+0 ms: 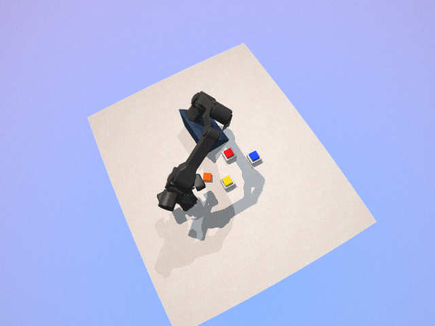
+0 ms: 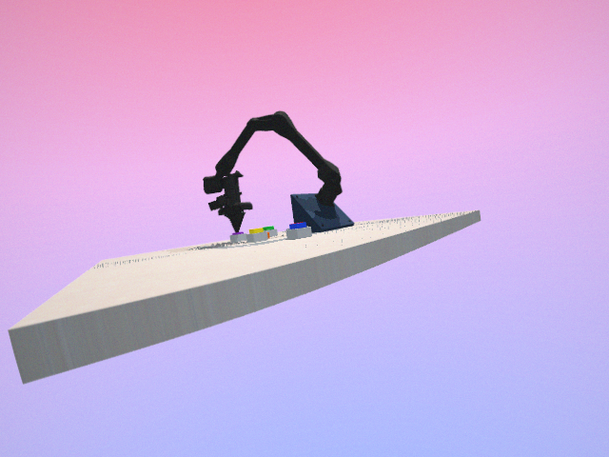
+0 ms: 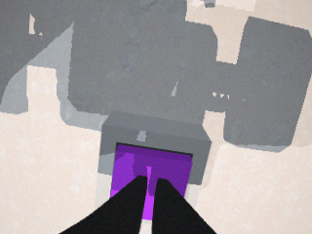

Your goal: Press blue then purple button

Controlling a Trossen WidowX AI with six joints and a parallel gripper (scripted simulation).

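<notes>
Right now the purple button is 1 cm below my gripper tip. Also, from my gripper tip: orange block 12 cm to the left, 5 cm behind, 2 cm below; green button 11 cm behind, 3 cm to the left; yellow button 19 cm to the left.
</notes>
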